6 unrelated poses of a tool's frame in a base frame.
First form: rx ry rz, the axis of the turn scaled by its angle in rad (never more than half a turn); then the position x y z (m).
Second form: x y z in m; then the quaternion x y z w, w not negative. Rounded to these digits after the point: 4 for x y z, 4 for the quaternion.
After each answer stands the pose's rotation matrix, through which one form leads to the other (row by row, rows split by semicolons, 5 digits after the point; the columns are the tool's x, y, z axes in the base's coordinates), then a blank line. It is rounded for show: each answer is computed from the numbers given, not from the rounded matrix.
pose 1, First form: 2.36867 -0.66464 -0.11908 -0.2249 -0.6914 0.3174
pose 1, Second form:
-0.2249 -0.6914 0.3174 0.9069 -0.2545 -0.0456 0.3328
0.86634 -0.43118 -0.25207; -0.49188 -0.64897 -0.58042; 0.08669 0.62683 -0.77432

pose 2, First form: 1.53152 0.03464 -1.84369 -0.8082 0.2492 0.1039
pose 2, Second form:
-0.8082 0.2492 0.1039 0.5952 0.0135 -0.7165 0.3637
-0.02700 0.53721 -0.84302; -0.50516 -0.73505 -0.45223; -0.86260 0.41365 0.29122

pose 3, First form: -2.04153 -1.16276 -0.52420 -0.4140 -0.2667 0.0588
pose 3, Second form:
-0.4140 -0.2667 0.0588 -0.7916 -0.4508 -0.2032 0.3590
0.51088 0.85965 -0.00193; 0.56779 -0.33574 0.75159; 0.64546 -0.38507 -0.65962

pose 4, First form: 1.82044 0.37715 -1.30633 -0.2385 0.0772 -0.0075
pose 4, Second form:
-0.2385 0.0772 -0.0075 0.7267 0.1505 -0.5215 0.4212
0.41084 0.65802 -0.63105; -0.22042 -0.59994 -0.76909; -0.88466 0.45507 -0.10144

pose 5, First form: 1.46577 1.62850 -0.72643 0.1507 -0.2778 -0.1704
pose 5, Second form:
0.1507 -0.2778 -0.1704 0.5807 0.6451 -0.2878 0.4047
0.00194 0.98217 0.18797; 0.51631 0.15999 -0.84132; -0.85640 0.09868 -0.50680

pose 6, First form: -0.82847 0.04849 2.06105 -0.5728 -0.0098 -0.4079
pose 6, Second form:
-0.5728 -0.0098 -0.4079 -0.3341 0.0196 0.8313 0.4438
-0.38274 -0.75094 -0.53814; 0.72480 -0.60526 0.32911; -0.57286 -0.26409 0.77594

